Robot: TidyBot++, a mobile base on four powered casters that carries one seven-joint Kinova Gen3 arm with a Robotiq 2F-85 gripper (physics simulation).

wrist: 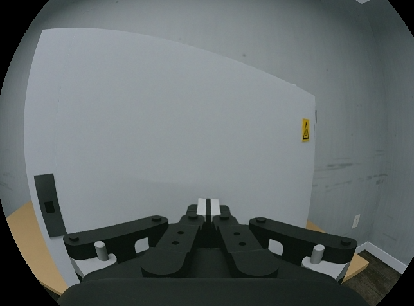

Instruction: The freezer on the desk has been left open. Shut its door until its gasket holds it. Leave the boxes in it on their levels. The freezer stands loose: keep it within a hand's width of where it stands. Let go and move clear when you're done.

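Observation:
The freezer door (170,125) is a large light grey panel that fills the middle of the wrist view. A dark recessed handle plate (49,205) is at its lower left, and a yellow warning label (306,130) is near its right edge. The freezer body, the gasket and the boxes are hidden behind the door, so I cannot tell whether the gasket touches. My gripper (208,210) is shut and empty. Its fingertips point at the lower middle of the door, close to its face; whether they touch it I cannot tell.
The wooden desk (22,235) shows at the lower left and at the lower right of the door. A grey wall (350,125) stands behind, with an outlet (356,221) at the right. Dark floor (382,280) shows at the lower right corner.

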